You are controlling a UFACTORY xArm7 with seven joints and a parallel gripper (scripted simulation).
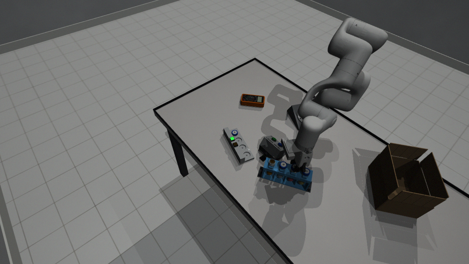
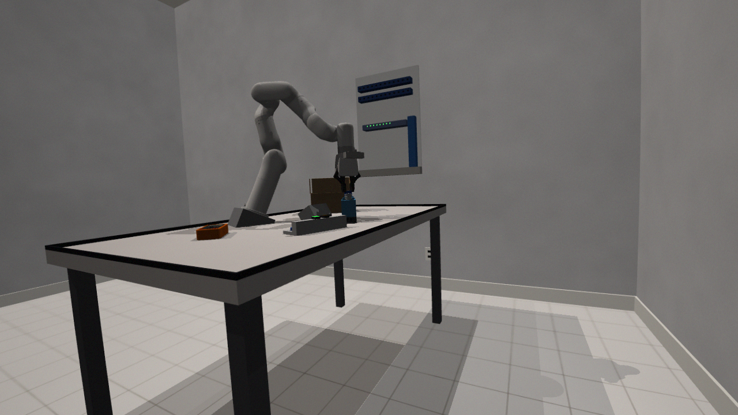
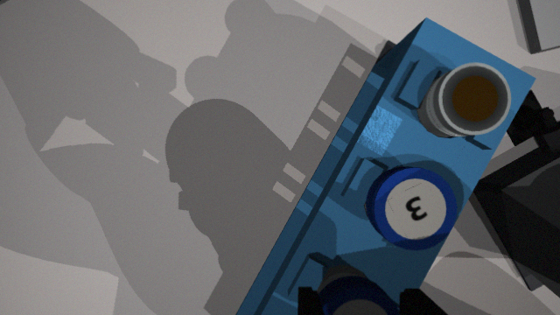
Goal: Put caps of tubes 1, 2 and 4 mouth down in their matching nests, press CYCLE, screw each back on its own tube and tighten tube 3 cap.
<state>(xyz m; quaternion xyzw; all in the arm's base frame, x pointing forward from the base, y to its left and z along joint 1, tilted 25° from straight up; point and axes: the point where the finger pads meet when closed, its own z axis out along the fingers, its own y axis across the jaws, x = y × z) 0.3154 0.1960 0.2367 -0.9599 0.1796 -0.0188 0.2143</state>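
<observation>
My hand is 40 mm to the left of the cap 3, 30 mm short of it and 30 mm above it. Round my hand: blue key: 170 mm to the right, 80 mm below, 50 mm behind; cap 2: 20 mm below; cap 1: 40 mm to the left, 30 mm below, 30 mm behind.
</observation>
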